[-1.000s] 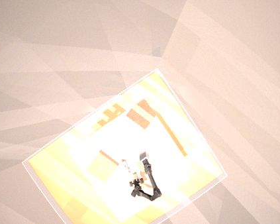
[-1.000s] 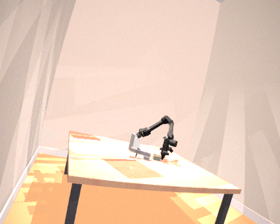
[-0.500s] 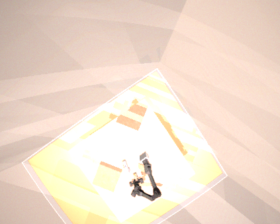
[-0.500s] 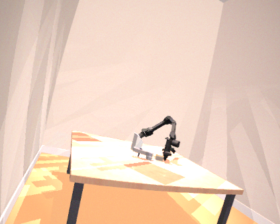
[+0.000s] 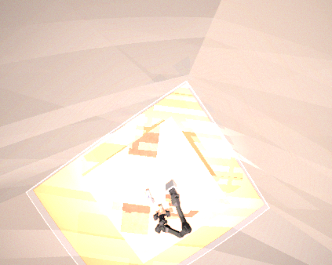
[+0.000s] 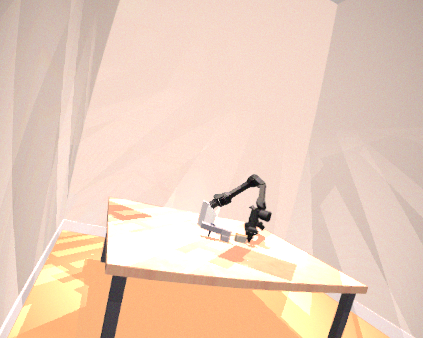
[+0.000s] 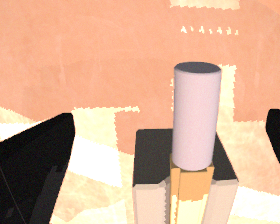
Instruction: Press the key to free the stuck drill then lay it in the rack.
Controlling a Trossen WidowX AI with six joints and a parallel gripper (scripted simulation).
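My gripper tip is now 10 mm past the drill, 30 mm to the left of it and 30 mm below it.
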